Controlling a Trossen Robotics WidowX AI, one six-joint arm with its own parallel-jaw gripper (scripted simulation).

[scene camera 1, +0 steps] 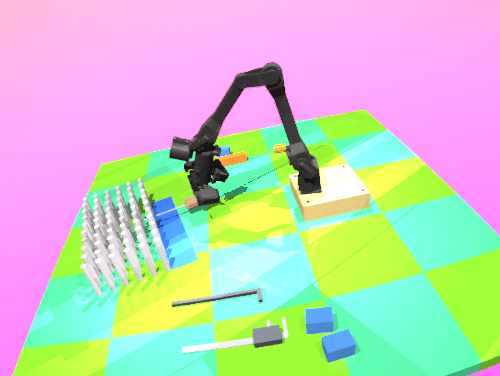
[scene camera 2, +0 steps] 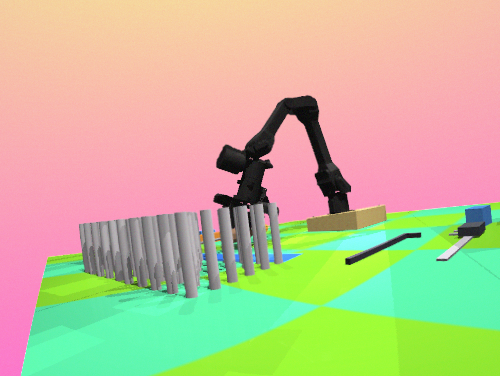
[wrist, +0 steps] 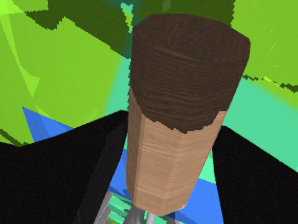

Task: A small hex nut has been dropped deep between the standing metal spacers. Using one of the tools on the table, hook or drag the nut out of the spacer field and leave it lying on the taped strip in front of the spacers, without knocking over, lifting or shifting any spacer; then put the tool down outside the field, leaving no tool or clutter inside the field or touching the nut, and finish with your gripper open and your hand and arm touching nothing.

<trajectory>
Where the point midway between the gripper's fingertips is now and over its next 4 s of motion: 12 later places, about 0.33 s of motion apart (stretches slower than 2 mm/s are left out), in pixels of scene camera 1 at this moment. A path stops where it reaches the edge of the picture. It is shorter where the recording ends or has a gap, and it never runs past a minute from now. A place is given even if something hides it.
The gripper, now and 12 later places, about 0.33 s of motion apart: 198,201; 196,201; 194,202; 193,203; 191,203; 189,204; 189,204; 189,206; 187,206; 186,207; 184,207; 182,208; 182,210
</trajectory>
